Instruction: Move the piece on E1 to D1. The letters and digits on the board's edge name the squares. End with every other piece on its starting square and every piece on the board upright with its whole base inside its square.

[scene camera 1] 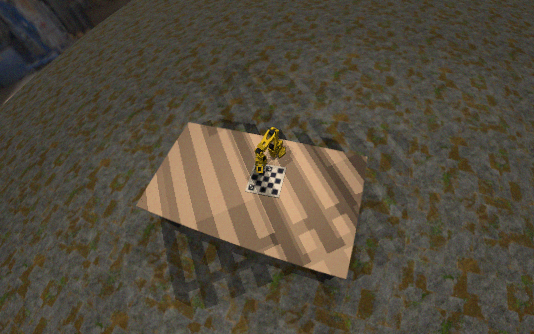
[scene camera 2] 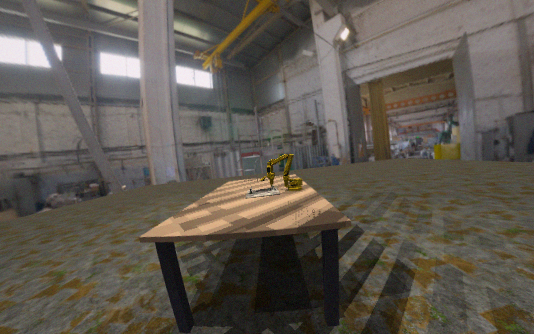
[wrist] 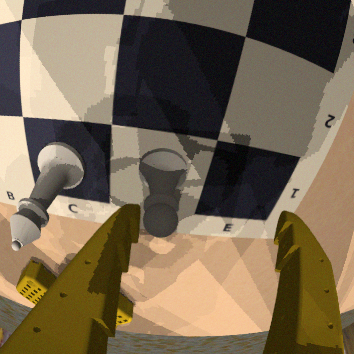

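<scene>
The grey-white round-headed pawn stands upright on the light square D1 in the wrist view, its base inside the square. Dark square E1 bears no piece. A grey-white piece with a pointed top stands on C1, left of the pawn; it also shows in scene camera 1. My gripper is open, with a wide gap between its jaws. The left jaw tip is close to the pawn's left side; the right jaw is well away, beyond the E label. The pawn is hidden behind the gripper in scene camera 1.
The checkered board lies on the wooden table. A dark piece stands near the board's far left corner. The arm's yellow base is beside the row 1 edge.
</scene>
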